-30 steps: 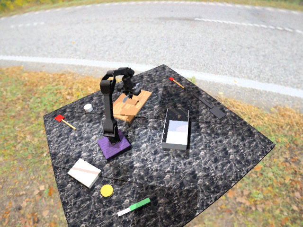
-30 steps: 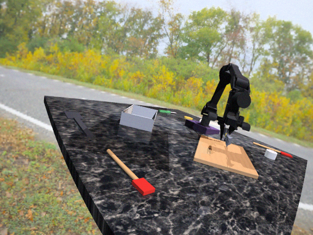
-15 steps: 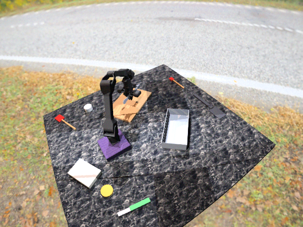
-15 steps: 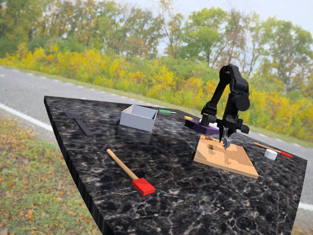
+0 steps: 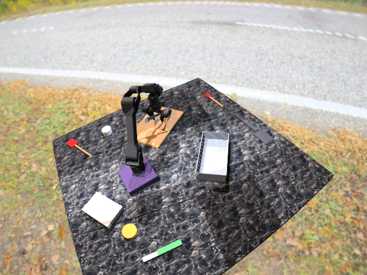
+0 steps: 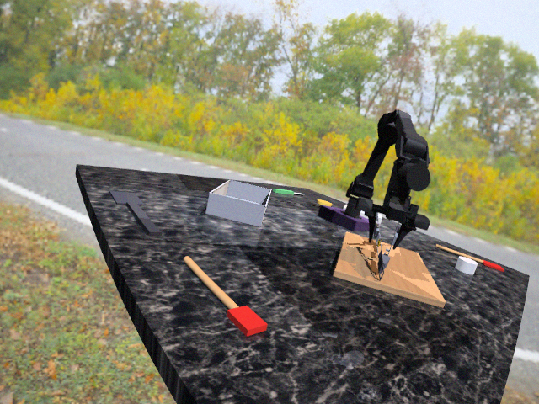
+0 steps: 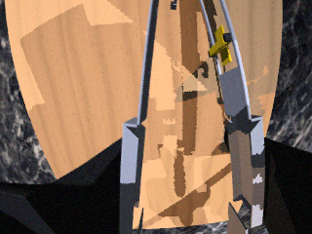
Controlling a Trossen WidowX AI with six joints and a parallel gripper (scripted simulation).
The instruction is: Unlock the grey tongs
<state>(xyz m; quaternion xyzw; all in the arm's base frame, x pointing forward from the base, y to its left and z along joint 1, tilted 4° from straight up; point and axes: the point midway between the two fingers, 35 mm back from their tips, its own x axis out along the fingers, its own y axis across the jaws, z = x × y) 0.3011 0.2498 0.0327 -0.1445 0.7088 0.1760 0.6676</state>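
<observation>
Now: the wooden board 1 cm behind my gripper tip, 2 cm to the left of it and 4 cm below it. From my gripper tip the other things lie so: white cylinder: 30 cm behind, 20 cm to the left, 3 cm below; grey roasting tin: 7 cm ahead, 44 cm to the right, 2 cm below; red spatula: 53 cm behind, 22 cm to the left, 4 cm below.
</observation>
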